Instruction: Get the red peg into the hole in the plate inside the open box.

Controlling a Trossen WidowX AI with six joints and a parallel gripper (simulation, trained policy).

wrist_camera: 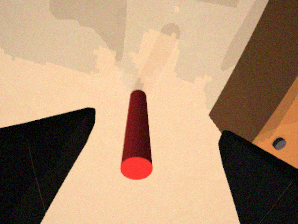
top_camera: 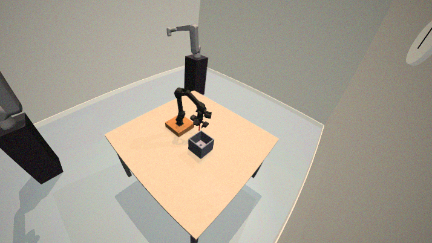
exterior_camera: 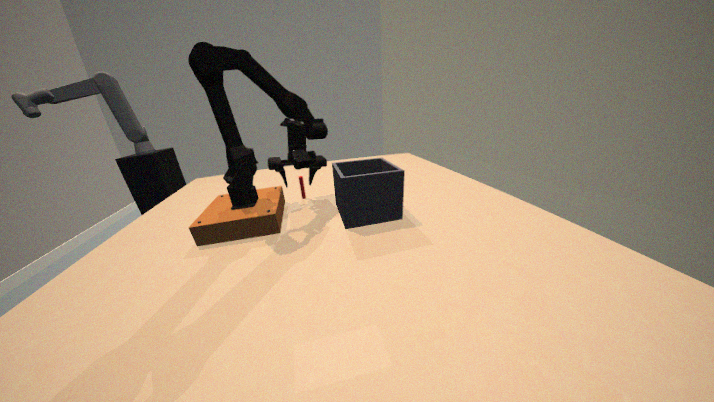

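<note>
Right now my gripper tip is 1 cm to the right of the red peg, 1 cm short of it and 1 cm above it. From my gripper tip the other things lie so: plate: 20 cm ahead, 17 cm to the right.
</note>
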